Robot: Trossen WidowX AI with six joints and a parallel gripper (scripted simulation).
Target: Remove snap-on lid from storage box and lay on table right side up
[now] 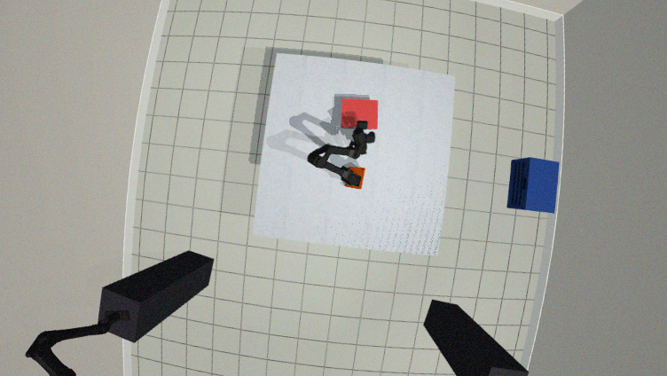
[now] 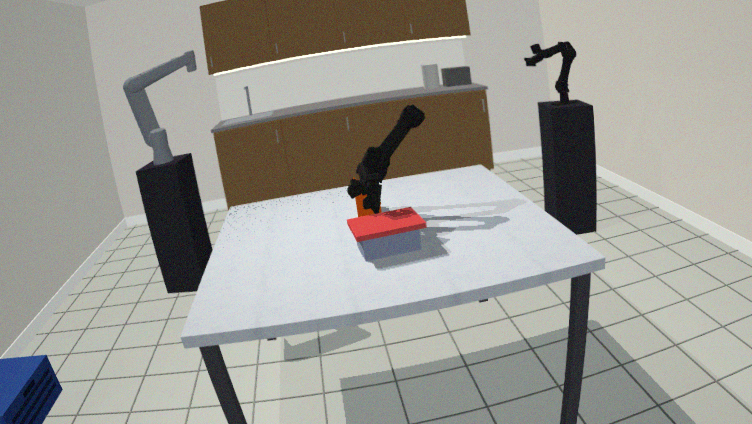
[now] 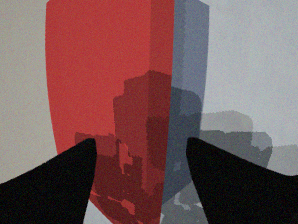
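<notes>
The red lid is 9 cm ahead of my gripper tip, 2 cm to the left of it and 1 cm below it. Also, from my gripper tip: grey storage box: 9 cm ahead, 2 cm to the left, 6 cm below.
</notes>
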